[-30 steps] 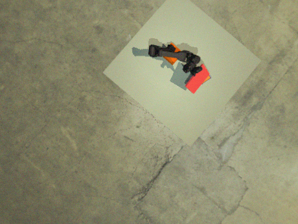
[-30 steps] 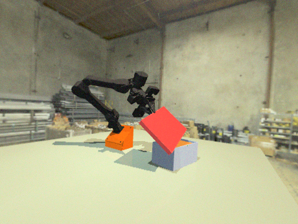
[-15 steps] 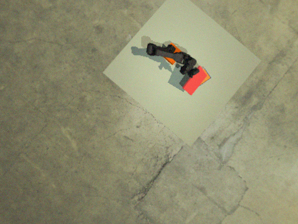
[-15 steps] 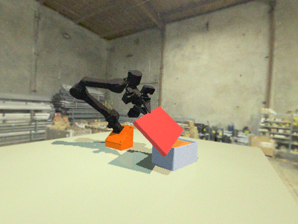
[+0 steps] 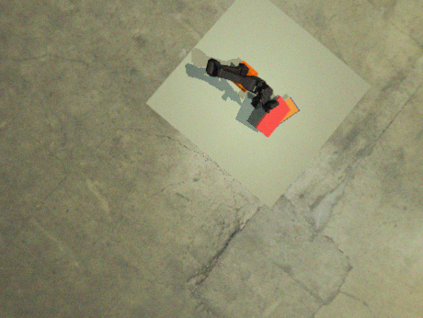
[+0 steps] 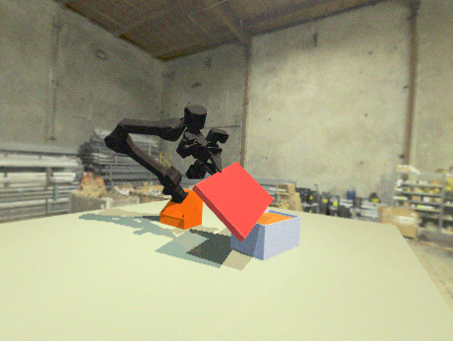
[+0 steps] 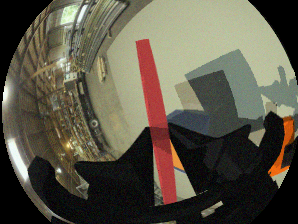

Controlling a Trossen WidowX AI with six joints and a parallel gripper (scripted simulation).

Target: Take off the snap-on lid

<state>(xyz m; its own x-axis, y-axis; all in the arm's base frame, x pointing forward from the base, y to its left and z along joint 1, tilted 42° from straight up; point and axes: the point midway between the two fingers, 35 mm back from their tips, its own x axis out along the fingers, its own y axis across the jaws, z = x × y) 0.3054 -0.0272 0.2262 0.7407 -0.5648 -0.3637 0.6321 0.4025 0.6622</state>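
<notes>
The red lid lies 6 cm ahead of my gripper tip, 2 cm to the left of it and 5 cm below it. From my gripper tip the other things lie so: storage box: 9 cm ahead, 16 cm to the left, 18 cm below.
</notes>
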